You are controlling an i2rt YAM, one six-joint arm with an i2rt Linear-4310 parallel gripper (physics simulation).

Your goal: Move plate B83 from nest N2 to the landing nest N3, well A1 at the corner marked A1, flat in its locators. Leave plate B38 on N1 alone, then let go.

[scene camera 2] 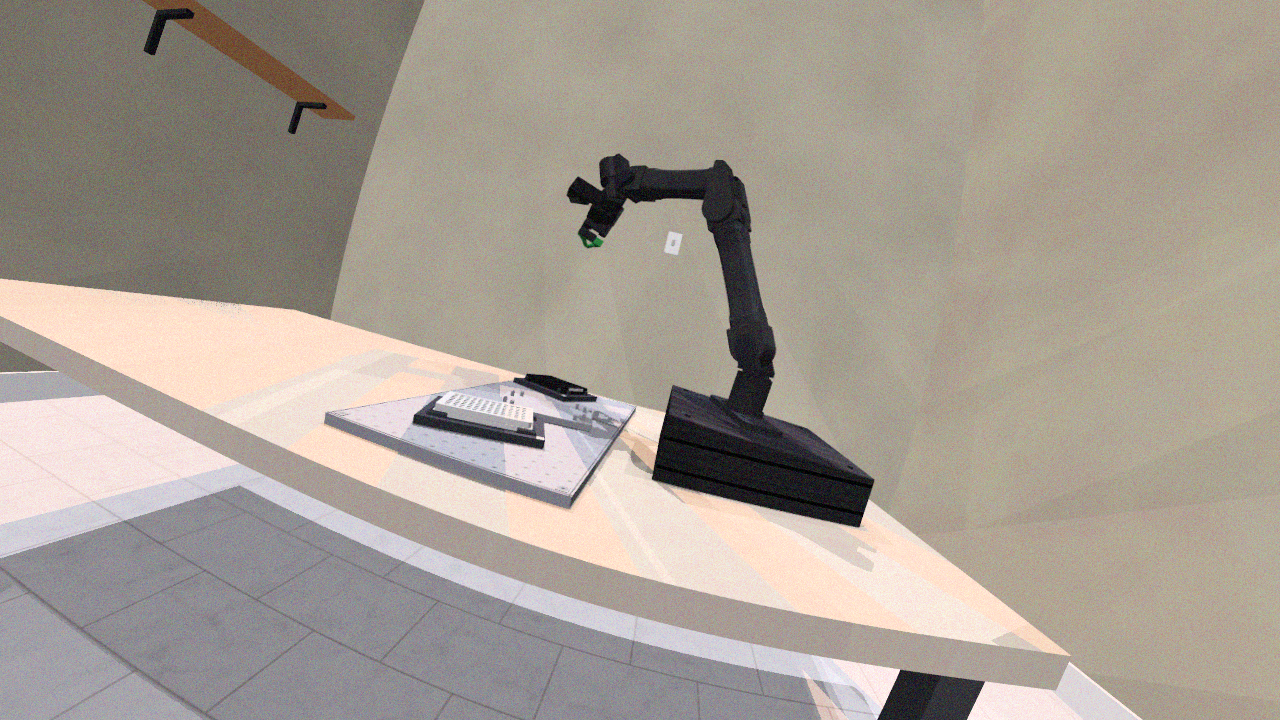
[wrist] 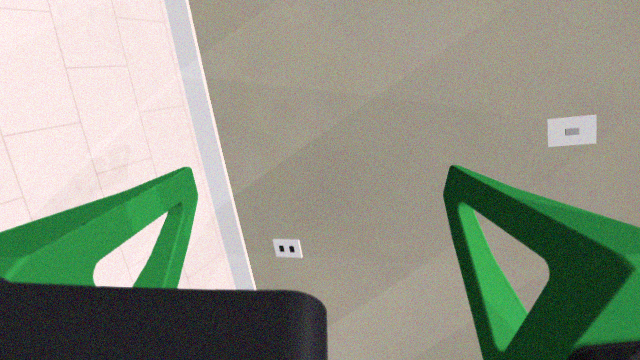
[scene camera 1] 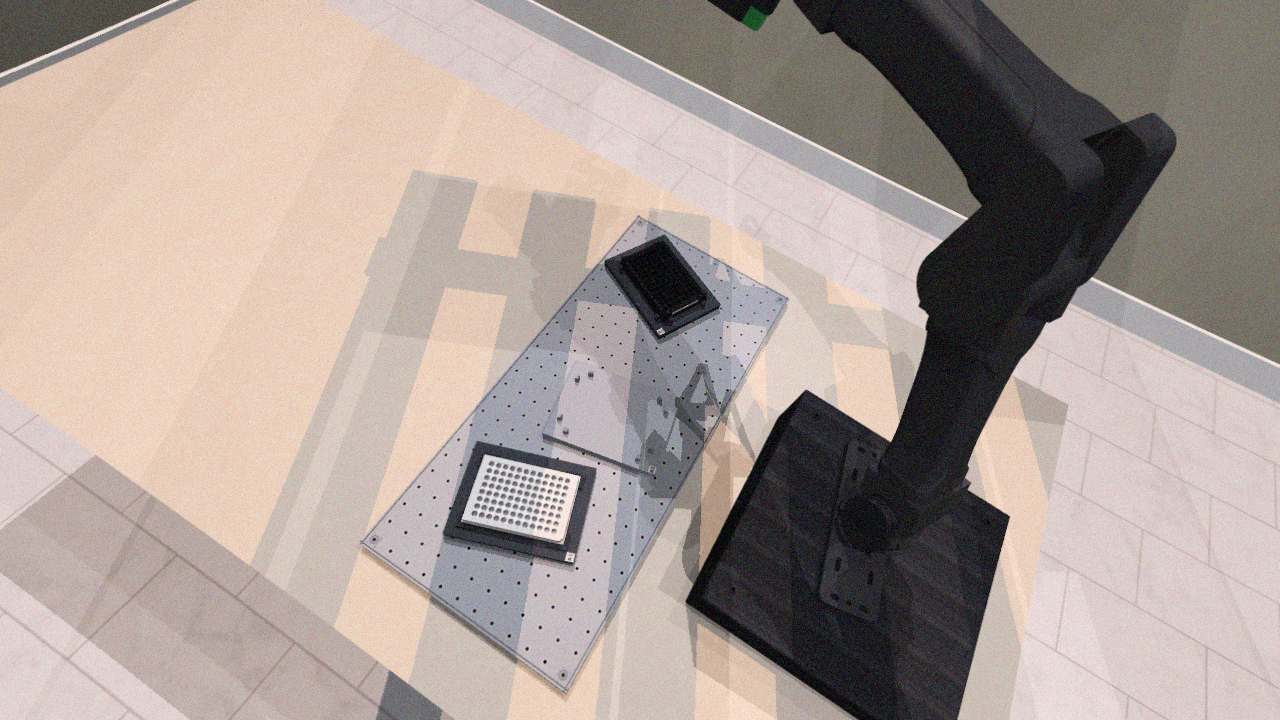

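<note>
A white well plate (scene camera 1: 520,497) (scene camera 2: 483,410) lies in a dark nest (scene camera 1: 510,540) near one end of the perforated board. A black well plate (scene camera 1: 662,274) (scene camera 2: 554,385) lies in another dark nest (scene camera 1: 707,306) at the far end. Between them is a pale nest (scene camera 1: 613,420) with small upright locator pins and no plate on it. The plate and nest labels are too small to read, so I cannot tell which plate is B83. My gripper (scene camera 2: 591,240) (wrist: 320,180) is open and empty, high above the board; in scene camera 1 a small green part of it shows at the top edge.
The perforated board (scene camera 1: 554,626) (scene camera 2: 537,474) lies on the wooden table (scene camera 1: 179,223). The arm stands on a black base block (scene camera 1: 769,537) (scene camera 2: 760,465) beside the board. A wall shelf (scene camera 2: 259,62) is at upper left. The wrist view faces floor and wall, with a socket plate (wrist: 287,248).
</note>
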